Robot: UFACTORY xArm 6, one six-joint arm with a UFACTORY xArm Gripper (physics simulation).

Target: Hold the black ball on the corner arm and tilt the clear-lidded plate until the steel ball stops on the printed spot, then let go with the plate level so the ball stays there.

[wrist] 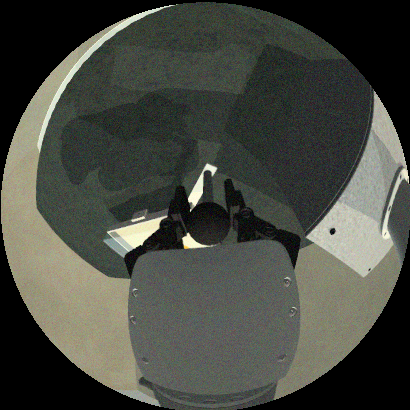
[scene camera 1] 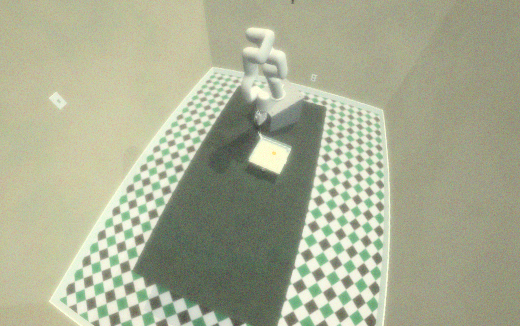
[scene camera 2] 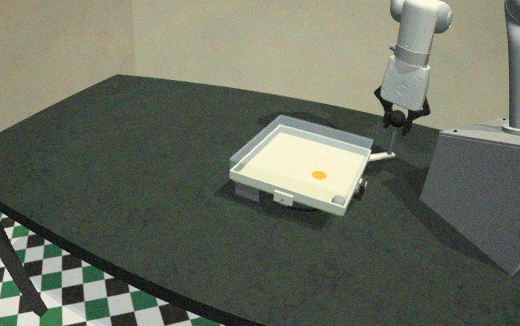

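My gripper [scene camera 2: 397,122] [wrist: 205,192] is shut on the black ball [scene camera 2: 397,118] [wrist: 209,223], at the top of a thin rod on the corner arm [scene camera 2: 381,156] [wrist: 200,187]. The arm runs to a corner of the cream plate [scene camera 1: 269,162] [scene camera 2: 270,155], which has a clear raised rim. The orange printed spot [scene camera 1: 274,153] [scene camera 2: 319,175] lies right of the plate's middle in scene camera 2. The steel ball [scene camera 2: 338,200] rests in the plate's near right corner there, apart from the spot. In the wrist view, the gripper hides much of the plate [wrist: 137,234].
The plate stands on a low base [scene camera 2: 247,191] on the dark table [scene camera 1: 210,225] [scene camera 2: 150,240]. The robot's grey pedestal [scene camera 1: 290,115] [scene camera 2: 470,185] [wrist: 345,225] stands near the gripper. A round knob [scene camera 2: 362,186] sits at the plate's right side.
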